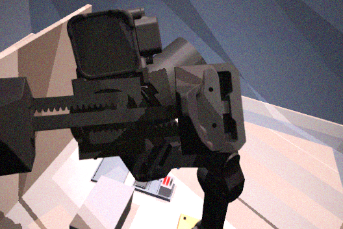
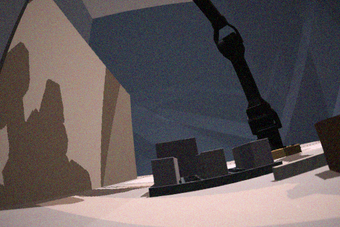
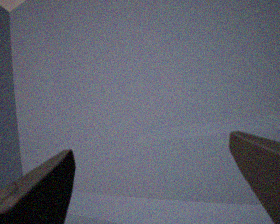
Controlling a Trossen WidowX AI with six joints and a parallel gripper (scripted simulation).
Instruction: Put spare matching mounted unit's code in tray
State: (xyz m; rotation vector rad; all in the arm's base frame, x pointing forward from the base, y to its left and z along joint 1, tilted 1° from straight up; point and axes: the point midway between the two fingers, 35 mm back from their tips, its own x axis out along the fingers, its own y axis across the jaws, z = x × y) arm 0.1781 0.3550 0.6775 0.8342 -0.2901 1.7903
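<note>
The grey spare block is 140 mm ahead of my gripper tip, 200 mm to the right of it and 690 mm below it. Round my gripper tip: tall beige wall: 360 mm ahead, 370 mm to the right, 500 mm below; then large grey box: 120 mm ahead, 350 mm to the right, 680 mm below; then dark rack: 30 mm ahead, 540 mm to the right, 720 mm below.
</note>
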